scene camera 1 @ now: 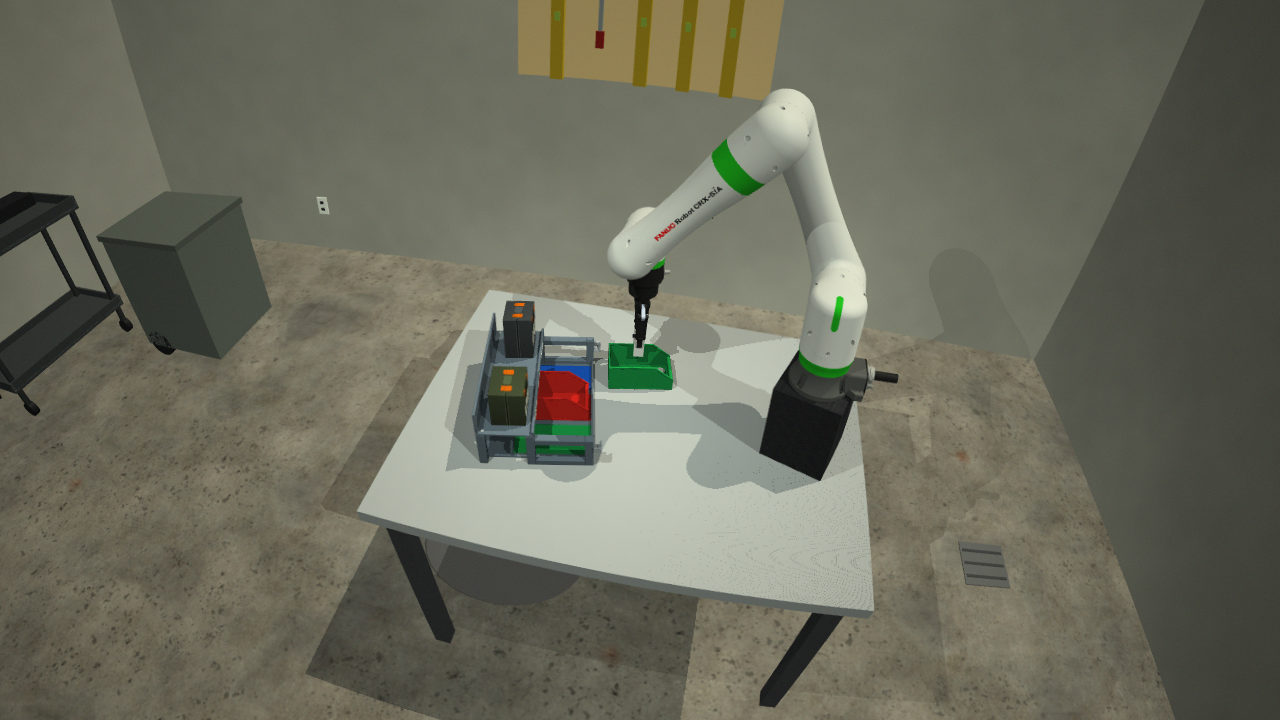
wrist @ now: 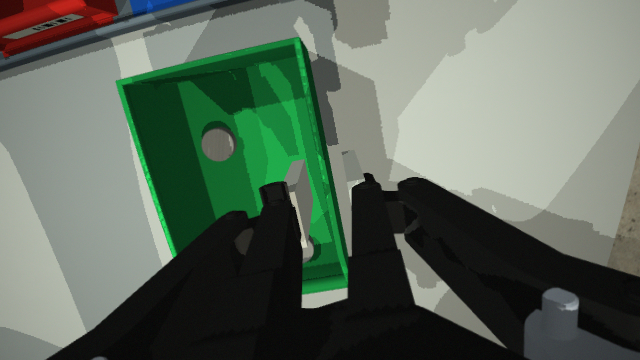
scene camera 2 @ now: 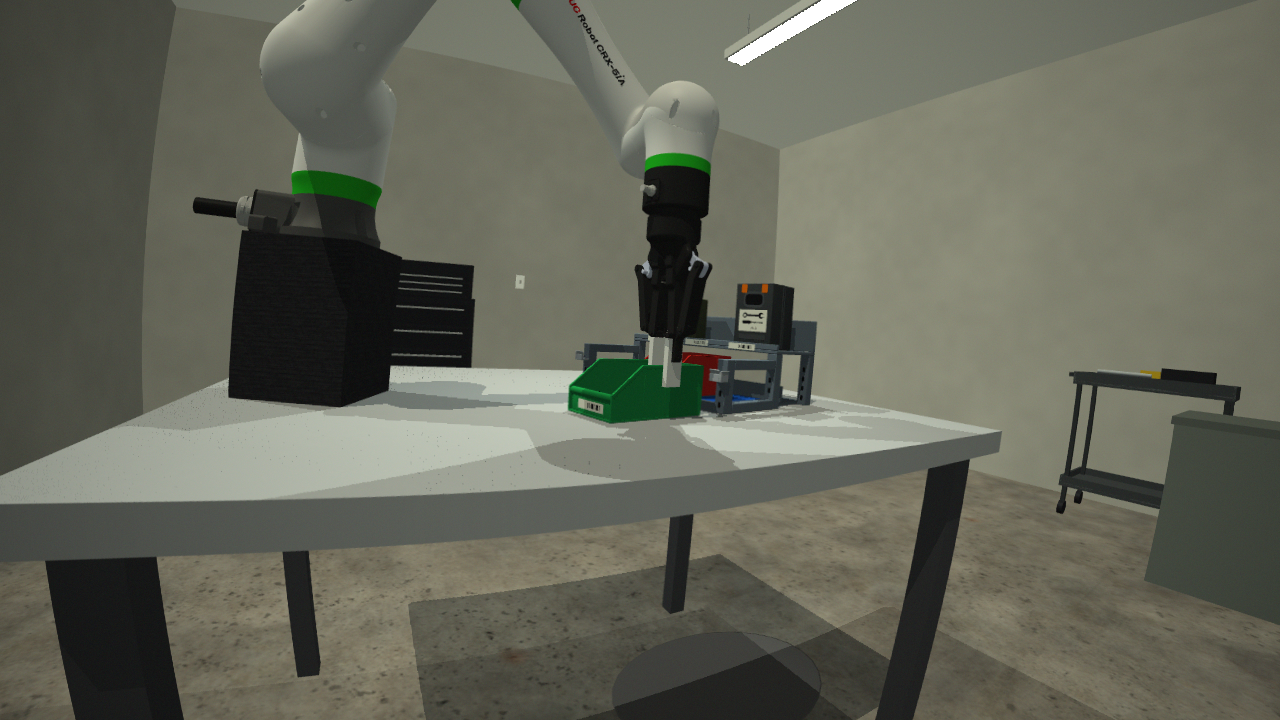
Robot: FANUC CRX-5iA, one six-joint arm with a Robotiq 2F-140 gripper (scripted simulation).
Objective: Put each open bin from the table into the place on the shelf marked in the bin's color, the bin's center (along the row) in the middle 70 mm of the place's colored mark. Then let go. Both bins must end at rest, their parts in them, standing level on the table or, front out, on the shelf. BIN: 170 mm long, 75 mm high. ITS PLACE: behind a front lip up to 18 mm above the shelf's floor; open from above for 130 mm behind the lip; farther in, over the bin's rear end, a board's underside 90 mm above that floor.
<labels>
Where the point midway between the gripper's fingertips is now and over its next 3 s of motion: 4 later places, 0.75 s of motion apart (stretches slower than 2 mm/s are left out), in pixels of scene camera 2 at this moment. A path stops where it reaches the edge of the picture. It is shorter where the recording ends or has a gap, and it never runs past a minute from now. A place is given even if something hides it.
My gripper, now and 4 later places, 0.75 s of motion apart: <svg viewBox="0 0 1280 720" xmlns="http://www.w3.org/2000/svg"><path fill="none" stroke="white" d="M663 385L663 385L664 371L664 364L654 363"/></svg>
</labels>
